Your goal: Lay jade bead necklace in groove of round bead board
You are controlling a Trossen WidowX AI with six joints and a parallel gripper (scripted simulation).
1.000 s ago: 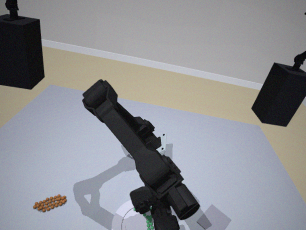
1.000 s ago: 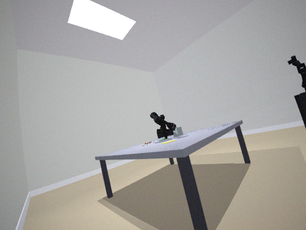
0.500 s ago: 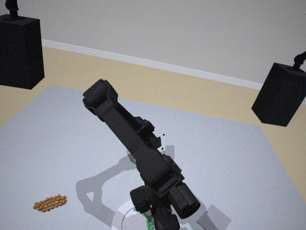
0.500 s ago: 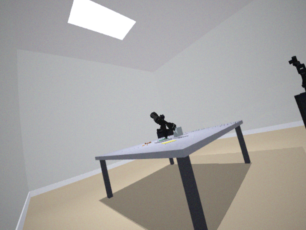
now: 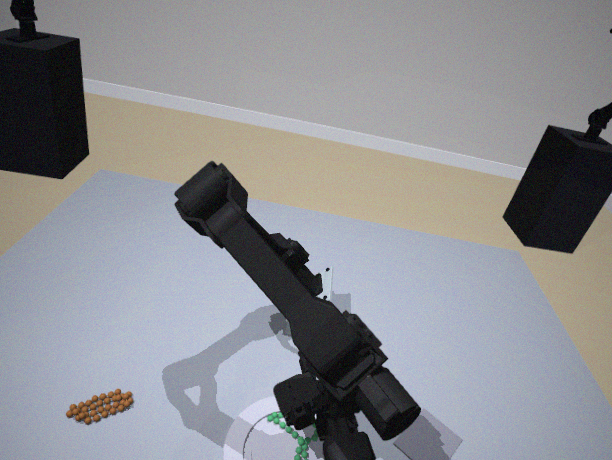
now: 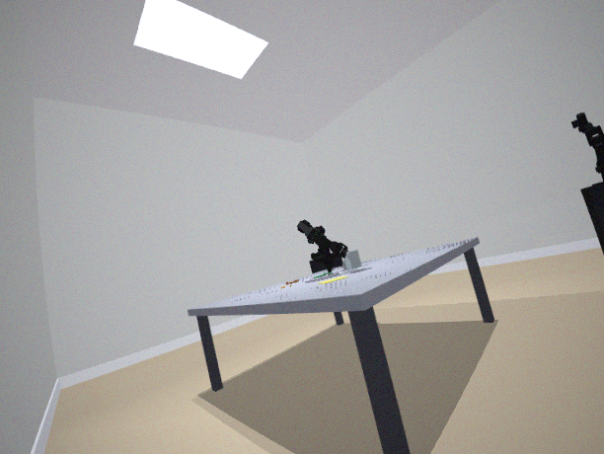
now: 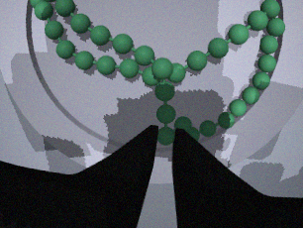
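Right now my gripper tip is 3 cm short of the round bead board, 5 cm to the left of it and 1 cm above it. Round my gripper tip: yellow strip 22 cm ahead, 18 cm to the left, 2 cm below; then flat grey square 2 cm behind, 19 cm to the left, 2 cm below.
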